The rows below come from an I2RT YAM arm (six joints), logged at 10 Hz.
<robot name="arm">
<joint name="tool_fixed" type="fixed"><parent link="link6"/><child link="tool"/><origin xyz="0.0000 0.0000 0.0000" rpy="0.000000 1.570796 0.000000"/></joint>
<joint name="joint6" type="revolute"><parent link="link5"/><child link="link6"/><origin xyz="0.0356 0.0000 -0.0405"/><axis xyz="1 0 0"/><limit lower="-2.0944" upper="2.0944"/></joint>
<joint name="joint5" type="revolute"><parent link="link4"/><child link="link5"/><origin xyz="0.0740 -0.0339 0.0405"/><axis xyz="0 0 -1"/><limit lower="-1.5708" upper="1.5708"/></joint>
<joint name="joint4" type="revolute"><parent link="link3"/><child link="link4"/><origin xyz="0.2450 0.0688 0.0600"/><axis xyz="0 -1 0"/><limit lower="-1.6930" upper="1.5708"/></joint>
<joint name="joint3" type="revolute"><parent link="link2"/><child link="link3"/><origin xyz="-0.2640 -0.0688 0.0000"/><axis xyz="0 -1 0"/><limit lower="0.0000" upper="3.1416"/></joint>
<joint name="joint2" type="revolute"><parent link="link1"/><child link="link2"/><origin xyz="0.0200 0.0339 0.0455"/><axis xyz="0 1 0"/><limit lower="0.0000" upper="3.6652"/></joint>
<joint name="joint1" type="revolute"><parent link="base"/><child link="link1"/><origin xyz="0.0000 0.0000 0.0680"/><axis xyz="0 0 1"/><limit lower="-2.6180" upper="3.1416"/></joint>
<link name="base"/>
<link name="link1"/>
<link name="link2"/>
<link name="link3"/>
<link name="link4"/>
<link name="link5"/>
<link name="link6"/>
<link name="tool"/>
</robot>
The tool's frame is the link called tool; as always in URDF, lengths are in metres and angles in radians.
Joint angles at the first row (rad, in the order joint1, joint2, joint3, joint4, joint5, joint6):
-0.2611 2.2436 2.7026 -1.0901 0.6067 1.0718
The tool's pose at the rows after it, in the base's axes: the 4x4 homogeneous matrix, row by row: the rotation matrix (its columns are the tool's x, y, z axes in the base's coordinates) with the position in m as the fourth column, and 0 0 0 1 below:
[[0.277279 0.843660 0.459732 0.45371], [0.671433 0.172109 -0.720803 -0.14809], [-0.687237 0.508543 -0.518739 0.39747], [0 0 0 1]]
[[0.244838 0.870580 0.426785 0.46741], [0.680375 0.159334 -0.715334 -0.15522], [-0.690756 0.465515 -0.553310 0.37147], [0 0 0 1]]
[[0.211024 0.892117 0.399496 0.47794], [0.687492 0.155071 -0.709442 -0.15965], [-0.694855 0.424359 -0.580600 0.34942], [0 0 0 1]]
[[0.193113 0.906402 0.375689 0.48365], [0.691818 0.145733 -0.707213 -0.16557], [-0.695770 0.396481 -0.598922 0.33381], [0 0 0 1]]
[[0.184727 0.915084 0.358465 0.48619], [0.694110 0.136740 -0.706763 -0.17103], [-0.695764 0.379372 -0.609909 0.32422], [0 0 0 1]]
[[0.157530 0.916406 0.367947 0.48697], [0.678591 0.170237 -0.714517 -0.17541], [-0.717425 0.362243 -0.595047 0.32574], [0 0 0 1]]
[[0.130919 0.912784 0.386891 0.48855], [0.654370 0.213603 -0.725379 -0.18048], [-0.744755 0.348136 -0.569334 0.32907], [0 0 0 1]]
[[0.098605 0.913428 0.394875 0.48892], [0.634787 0.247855 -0.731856 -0.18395], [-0.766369 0.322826 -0.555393 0.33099], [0 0 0 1]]
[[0.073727 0.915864 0.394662 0.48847], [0.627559 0.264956 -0.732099 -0.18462], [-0.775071 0.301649 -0.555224 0.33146], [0 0 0 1]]
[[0.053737 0.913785 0.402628 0.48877], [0.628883 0.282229 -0.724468 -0.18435], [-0.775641 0.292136 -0.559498 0.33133], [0 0 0 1]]
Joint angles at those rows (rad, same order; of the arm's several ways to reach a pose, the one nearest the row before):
-0.2730 2.2970 2.7024 -1.0888 0.6067 1.0718
-0.2794 2.3530 2.7024 -1.0881 0.6064 1.0718
-0.2821 2.3993 2.7026 -1.0882 0.6067 1.0660
-0.2901 2.4314 2.7026 -1.0882 0.6067 1.0637
-0.2989 2.4508 2.7026 -1.0882 0.6064 1.0622
-0.3065 2.4515 2.7024 -1.0610 0.6067 1.0073
-0.3149 2.4514 2.7027 -1.0167 0.6064 0.9382
-0.3210 2.4515 2.7037 -0.9943 0.6064 0.8803
-0.3225 2.4512 2.7048 -0.9951 0.6056 0.8516
-0.3225 2.4511 2.7048 -0.9947 0.5938 0.8333

